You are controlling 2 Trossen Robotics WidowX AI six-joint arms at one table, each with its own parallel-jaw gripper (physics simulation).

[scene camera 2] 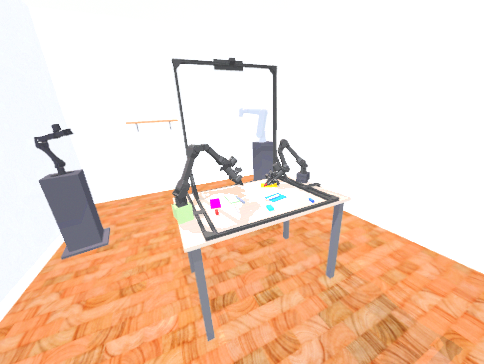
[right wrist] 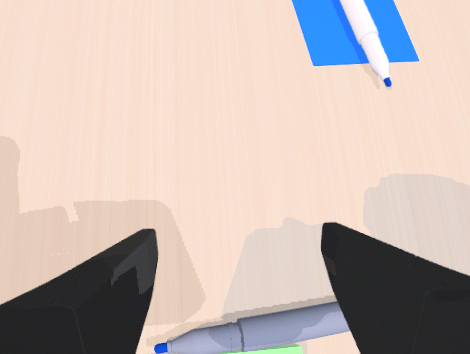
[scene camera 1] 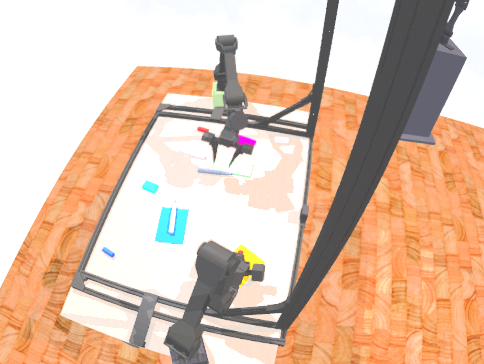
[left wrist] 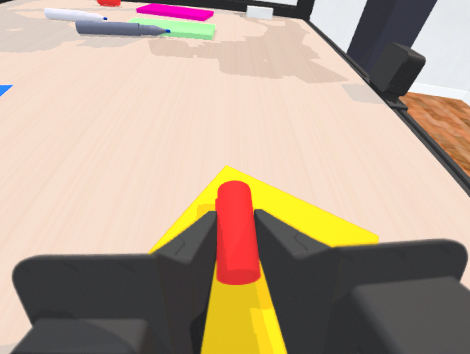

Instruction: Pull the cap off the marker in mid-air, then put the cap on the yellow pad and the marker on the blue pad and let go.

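Where they show: left gripper, fingertip midpoint: [scene camera 2: 265,184] [left wrist: 235,218]; right gripper, fingertip midpoint: [scene camera 2: 242,185] [right wrist: 239,239] [scene camera 1: 221,165]; left arm's base, origin of the base link: [scene camera 2: 303,172] [scene camera 1: 186,348]; right arm's base, origin of the base link: [scene camera 2: 181,204] [scene camera 1: 223,87].
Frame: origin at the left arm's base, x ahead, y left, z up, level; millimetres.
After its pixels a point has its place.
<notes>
A red cap [scene camera 1: 240,252] {x 307, y -244, z -68 mm} [left wrist: 237,230] {x 287, y -234, z -66 mm} is between the fingertips of my left gripper [left wrist: 235,218] {x 298, y -240, z -76 mm}, which is shut on it. It is over the yellow pad [scene camera 1: 255,259] {x 276, y -288, z -87 mm} [left wrist: 310,215] {x 287, y -287, z -87 mm}; whether it touches the pad is hard to tell. The uncapped white marker [scene camera 1: 172,220] {x 488, y -40, z -71 mm} [right wrist: 361,22] {x 519, y -53, z -72 mm} lies on the blue pad [scene camera 1: 180,236] {x 426, y -56, z -87 mm} [right wrist: 325,45] {x 520, y -85, z -87 mm}, its blue tip past the pad's edge. My right gripper [scene camera 1: 222,166] {x 620, y -255, z 20 mm} [right wrist: 239,239] {x 620, y -255, z 20 mm} is open and empty, above the table near the grey marker [scene camera 1: 207,170] {x 683, y -210, z -70 mm} [left wrist: 107,28] {x 676, y -214, z -77 mm} [right wrist: 295,327] {x 678, y -232, z -69 mm}.
The grey marker lies by a green pad [left wrist: 192,31] {x 646, y -340, z -80 mm}. Near them are a magenta pad [scene camera 1: 247,140] {x 814, y -409, z -80 mm} [left wrist: 175,11] {x 804, y -357, z -80 mm}, another white marker [left wrist: 75,14] {x 786, y -169, z -76 mm} and a white block [left wrist: 259,12] {x 775, y -550, z -76 mm}. A cyan block [scene camera 1: 150,187] {x 660, y 27, z -73 mm} and a blue cap [scene camera 1: 108,252] {x 403, y 222, z -69 mm} lie at the left in scene camera 1.
</notes>
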